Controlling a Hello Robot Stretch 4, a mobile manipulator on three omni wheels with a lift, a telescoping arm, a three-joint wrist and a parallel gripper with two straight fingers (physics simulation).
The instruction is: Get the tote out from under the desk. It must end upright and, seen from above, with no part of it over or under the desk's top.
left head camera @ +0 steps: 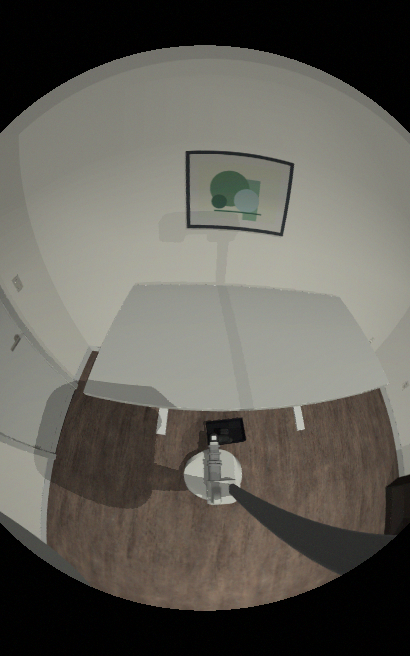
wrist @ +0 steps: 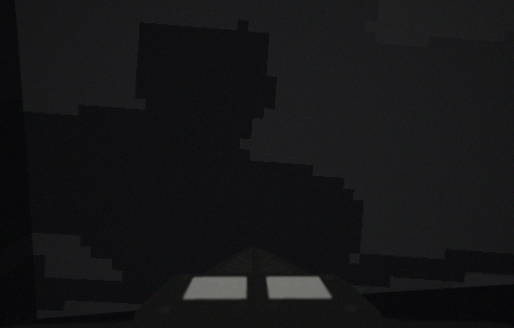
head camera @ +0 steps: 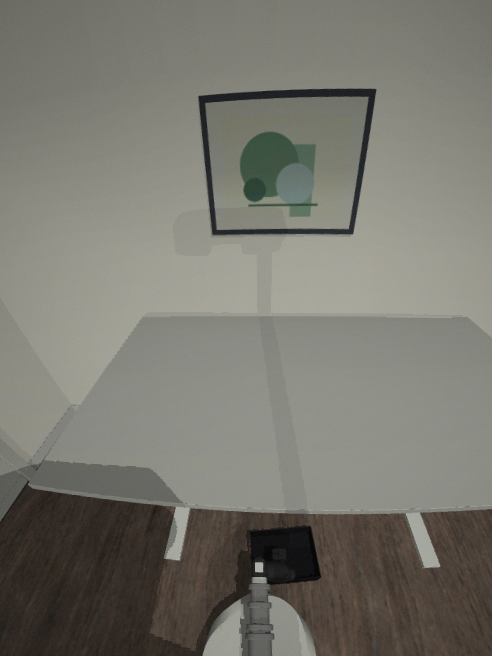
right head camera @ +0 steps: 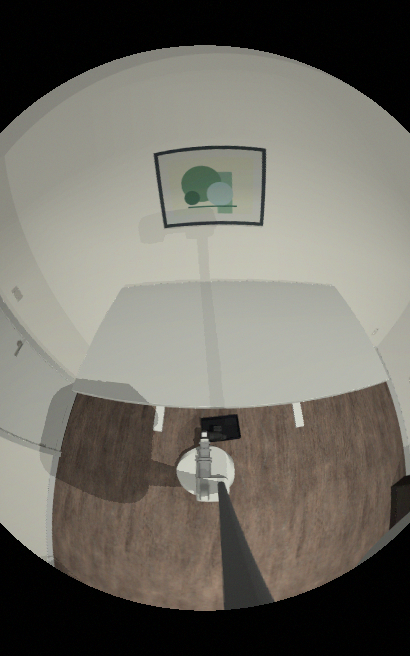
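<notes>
The black tote stands upright on the floor, its open side up. In the head view all four of its corners show in front of the desk top's near edge; from this slanted view I cannot tell whether it is fully clear of the desk seen from above. My gripper is shut with nothing between its fingers and reaches down inside the tote. The tote's dark inside fills most of the wrist view. Contact between the fingers and the tote's walls cannot be made out.
Two white desk feet stand on the floor left and right of the tote. My round white base is close to the tote's near side. A dark box-like object stands at the far right. A wall rises behind the desk.
</notes>
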